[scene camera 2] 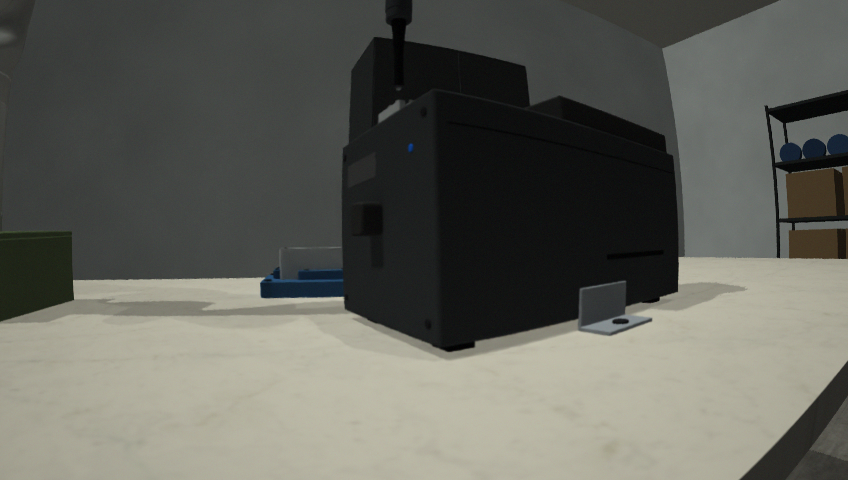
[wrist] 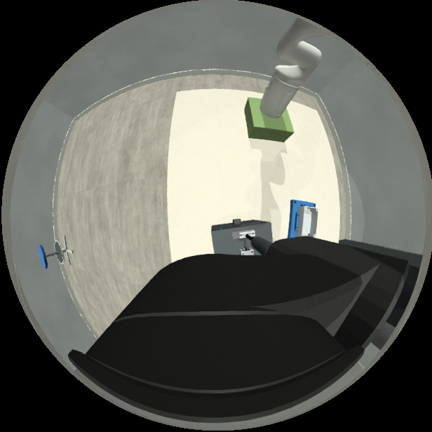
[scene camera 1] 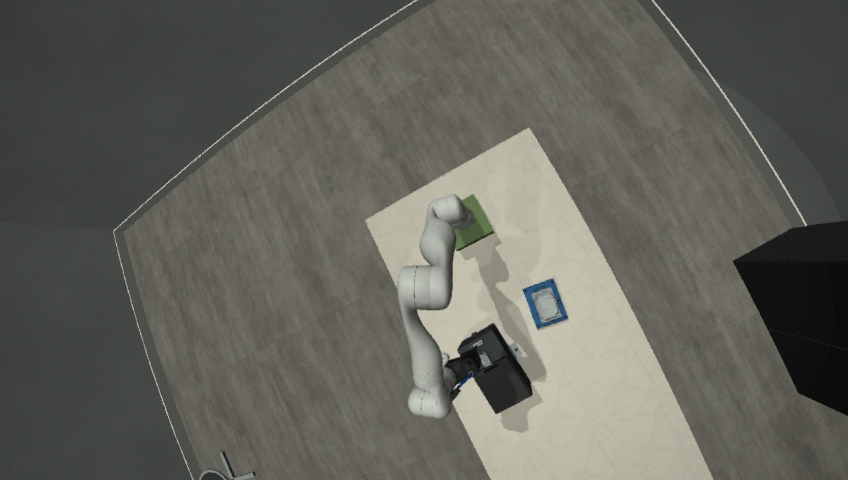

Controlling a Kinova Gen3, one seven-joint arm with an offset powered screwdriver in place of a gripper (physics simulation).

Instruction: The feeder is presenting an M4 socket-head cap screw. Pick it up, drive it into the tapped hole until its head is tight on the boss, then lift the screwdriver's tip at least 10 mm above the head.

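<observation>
My screwdriver (scene camera 2: 398, 88) (wrist: 248, 236) points down in scene camera 2, its tip a little above the light pick-up block (scene camera 2: 390, 111) on top of the black feeder (scene camera 1: 505, 383) (scene camera 2: 523, 237) (wrist: 222, 243). A gap shows below the tip, and no screw can be made out on it. In scene camera 1 the tip is hidden by the tool body. The screw in the feeder is too small to make out. A light grey housing (scene camera 1: 546, 304) (scene camera 2: 309, 261) (wrist: 309, 220) sits in a blue fixture (scene camera 1: 531, 297) (scene camera 2: 300, 289) (wrist: 293, 220); its boss and tapped hole cannot be made out.
A green block (scene camera 1: 483, 224) (scene camera 2: 35, 273) (wrist: 270, 133) stands under the arm's base on the pale table (scene camera 1: 595, 333) (scene camera 2: 297, 404) (wrist: 210, 165). A small grey bracket (scene camera 1: 515, 349) (scene camera 2: 602, 306) stands beside the feeder. The feeder's taller rear parts rise near the tool.
</observation>
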